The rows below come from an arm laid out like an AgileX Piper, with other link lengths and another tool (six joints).
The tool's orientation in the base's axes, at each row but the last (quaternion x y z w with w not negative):
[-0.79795, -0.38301, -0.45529, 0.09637]
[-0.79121, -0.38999, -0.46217, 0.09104]
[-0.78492, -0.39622, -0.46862, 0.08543]
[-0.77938, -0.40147, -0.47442, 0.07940]
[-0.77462, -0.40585, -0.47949, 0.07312]
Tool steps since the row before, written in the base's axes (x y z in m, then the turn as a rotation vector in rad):
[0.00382, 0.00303, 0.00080, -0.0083, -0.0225, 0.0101]
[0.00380, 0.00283, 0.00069, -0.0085, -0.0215, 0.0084]
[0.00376, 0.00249, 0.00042, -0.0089, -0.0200, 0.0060]
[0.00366, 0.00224, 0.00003, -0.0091, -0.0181, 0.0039]
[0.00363, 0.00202, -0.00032, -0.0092, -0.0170, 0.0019]
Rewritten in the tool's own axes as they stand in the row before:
[0.00334, 0.00074, 0.00356, -0.0061, 0.0116, -0.0225]
[0.00308, 0.00089, 0.00355, -0.0070, 0.0105, -0.0211]
[0.00261, 0.00107, 0.00354, -0.0082, 0.0086, -0.0193]
[0.00209, 0.00108, 0.00359, -0.0089, 0.0067, -0.0174]
[0.00164, 0.00112, 0.00367, -0.0099, 0.0053, -0.0158]

